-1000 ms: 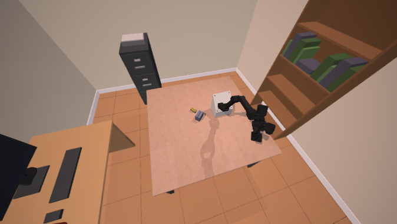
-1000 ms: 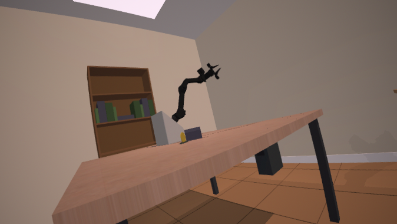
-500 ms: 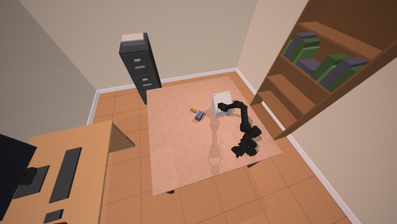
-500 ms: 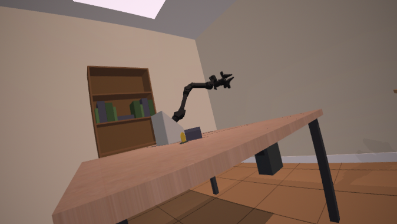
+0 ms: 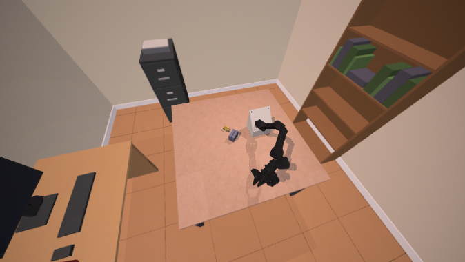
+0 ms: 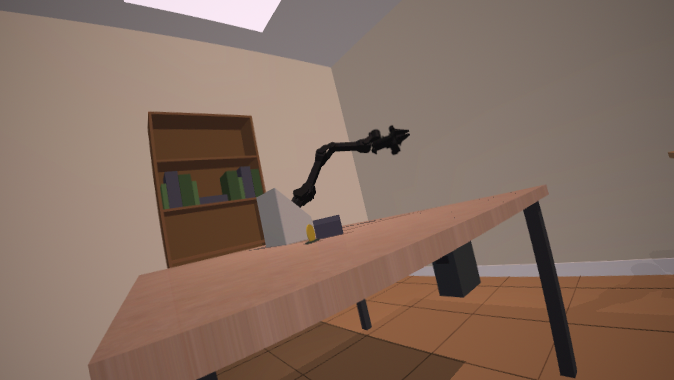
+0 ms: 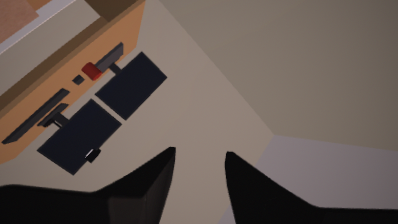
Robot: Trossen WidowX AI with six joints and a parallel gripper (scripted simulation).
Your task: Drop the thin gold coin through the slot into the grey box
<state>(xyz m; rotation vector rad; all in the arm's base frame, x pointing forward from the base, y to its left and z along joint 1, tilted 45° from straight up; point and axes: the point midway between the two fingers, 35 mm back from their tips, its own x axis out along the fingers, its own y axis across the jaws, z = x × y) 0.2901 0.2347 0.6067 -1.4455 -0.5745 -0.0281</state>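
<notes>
Right now my gripper tip is 10 mm past the gold coin, 720 mm to the left of it and 390 mm above it.
</notes>
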